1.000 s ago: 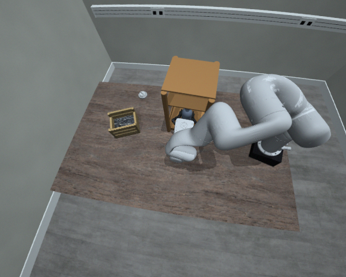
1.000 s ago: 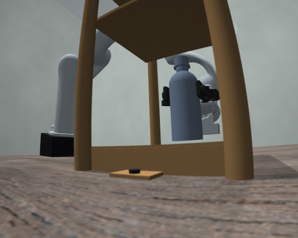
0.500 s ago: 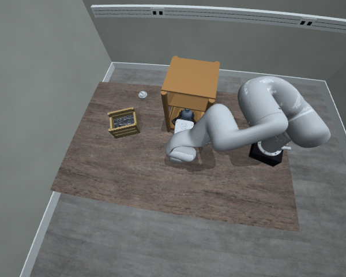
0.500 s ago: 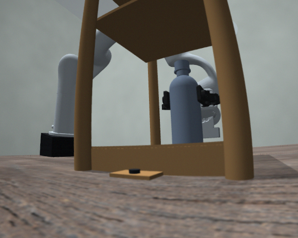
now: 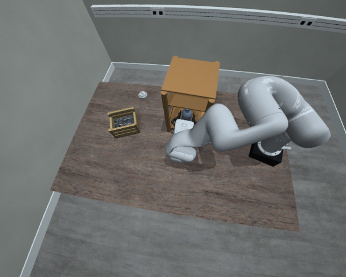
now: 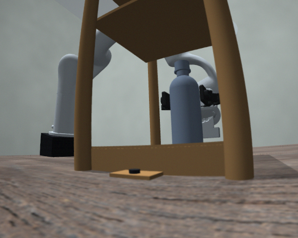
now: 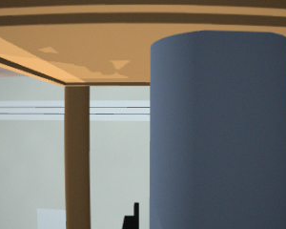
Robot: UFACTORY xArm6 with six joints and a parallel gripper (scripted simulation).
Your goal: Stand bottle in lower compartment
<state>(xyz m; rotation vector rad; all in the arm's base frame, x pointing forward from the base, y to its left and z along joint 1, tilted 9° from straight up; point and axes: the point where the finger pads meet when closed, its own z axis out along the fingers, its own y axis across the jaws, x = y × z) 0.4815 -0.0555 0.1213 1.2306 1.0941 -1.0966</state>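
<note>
My hand is 10 mm below the bottle. The rest, counted from my hand: shelving unit (50 mm to the right, 60 mm above); then white ball (370 mm ahead, 170 mm to the right, 110 mm below).
</note>
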